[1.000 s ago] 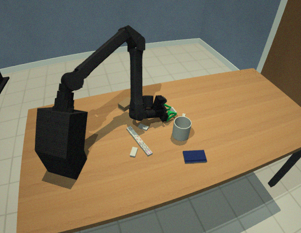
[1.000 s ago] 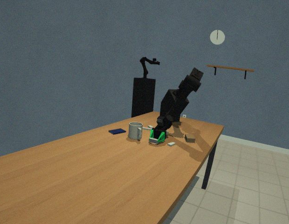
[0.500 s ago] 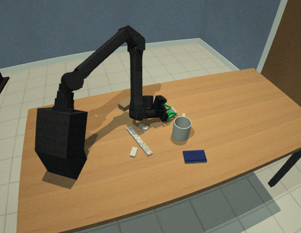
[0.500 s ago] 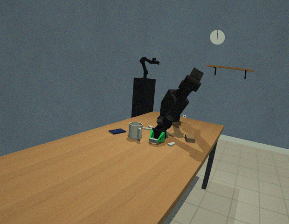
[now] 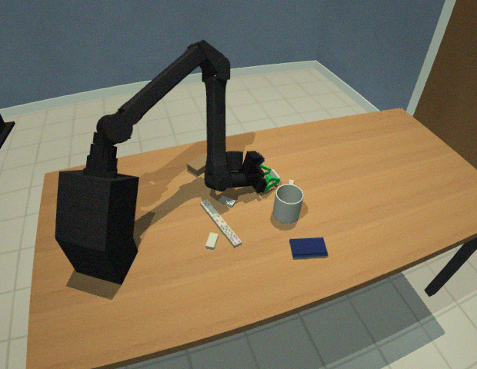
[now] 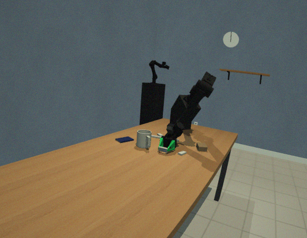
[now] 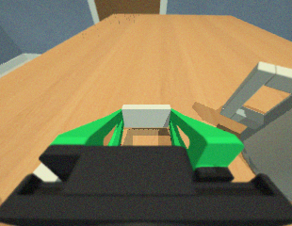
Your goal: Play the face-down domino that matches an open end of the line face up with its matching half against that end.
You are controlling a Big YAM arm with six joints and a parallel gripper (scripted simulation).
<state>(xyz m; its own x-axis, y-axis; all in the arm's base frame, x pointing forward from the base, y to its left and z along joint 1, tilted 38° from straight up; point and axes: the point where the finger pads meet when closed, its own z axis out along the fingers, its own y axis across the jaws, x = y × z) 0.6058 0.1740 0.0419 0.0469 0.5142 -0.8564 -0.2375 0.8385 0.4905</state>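
The grey tile lies 90 mm behind my hand, 80 mm to the left of it and 30 mm below it. The rest, counted from my hand: brown block: 270 mm behind, 130 mm to the left, 20 mm below.
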